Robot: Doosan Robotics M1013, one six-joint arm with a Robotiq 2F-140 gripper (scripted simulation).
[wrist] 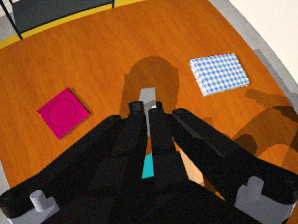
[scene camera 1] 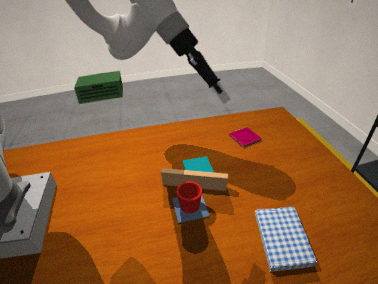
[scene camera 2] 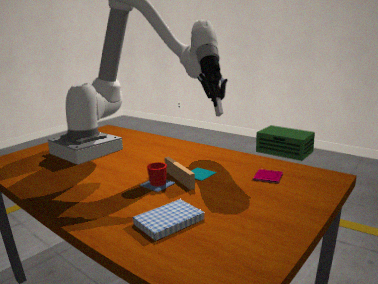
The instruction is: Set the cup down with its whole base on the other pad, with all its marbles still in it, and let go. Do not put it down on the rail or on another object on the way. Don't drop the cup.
I see my gripper and a wooden rail.
My gripper shows as well in the wrist view and in scene camera 2.
